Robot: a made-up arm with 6 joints.
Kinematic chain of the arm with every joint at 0, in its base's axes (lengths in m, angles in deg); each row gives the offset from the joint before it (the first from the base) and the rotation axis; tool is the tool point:
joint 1: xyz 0 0 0.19 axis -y
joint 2: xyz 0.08 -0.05 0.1 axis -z
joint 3: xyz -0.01 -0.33 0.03 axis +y
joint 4: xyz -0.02 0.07 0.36 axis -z
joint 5: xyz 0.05 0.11 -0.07 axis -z
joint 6: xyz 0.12 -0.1 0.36 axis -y
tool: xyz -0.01 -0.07 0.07
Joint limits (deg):
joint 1: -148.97..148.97
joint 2: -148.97..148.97
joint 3: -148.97..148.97
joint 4: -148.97..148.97
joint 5: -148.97..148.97
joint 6: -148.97..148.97
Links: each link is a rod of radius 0.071 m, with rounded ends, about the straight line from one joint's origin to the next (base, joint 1, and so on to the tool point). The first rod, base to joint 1, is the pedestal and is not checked.
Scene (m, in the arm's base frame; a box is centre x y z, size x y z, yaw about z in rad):
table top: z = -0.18
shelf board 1: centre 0.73 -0.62 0 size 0.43 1.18 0.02 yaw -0.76
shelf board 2: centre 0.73 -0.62 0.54 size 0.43 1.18 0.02 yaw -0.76
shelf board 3: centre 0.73 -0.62 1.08 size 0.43 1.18 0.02 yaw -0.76
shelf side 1: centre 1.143 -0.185 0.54 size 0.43 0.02 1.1 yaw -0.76
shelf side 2: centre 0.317 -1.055 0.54 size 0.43 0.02 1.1 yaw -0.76
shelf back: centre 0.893 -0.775 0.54 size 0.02 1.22 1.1 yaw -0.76
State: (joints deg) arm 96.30 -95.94 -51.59 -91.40 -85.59 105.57
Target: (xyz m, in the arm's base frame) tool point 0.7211 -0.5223 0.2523
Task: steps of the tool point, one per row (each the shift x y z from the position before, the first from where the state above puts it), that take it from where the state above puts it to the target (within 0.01 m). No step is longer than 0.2 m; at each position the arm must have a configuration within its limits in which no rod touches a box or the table.
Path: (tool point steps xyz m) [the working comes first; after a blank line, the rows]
Joints at the target: 7.36 -117.84 -78.25 -142.00 -122.09 73.38
Straight joint move there: touches shelf board 2.

1: 0.1384 -0.0120 0.1400
2: 0.1624 0.0318 0.1121
3: 0.1745 0.0708 0.0666
4: 0.1700 0.0996 0.0090
5: 0.1474 0.1140 -0.0521
6: 0.0879 -0.0073 -0.1118
7: 0.0636 0.0011 -0.1165
8: 0.0410 0.0052 -0.1151
9: 0.0211 0.0050 -0.1090
10: 0.0253 -0.0534 0.0103
11: 0.0258 -0.0513 0.0202
12: 0.0274 -0.0442 0.0302
13: 0.0312 -0.0317 0.0382

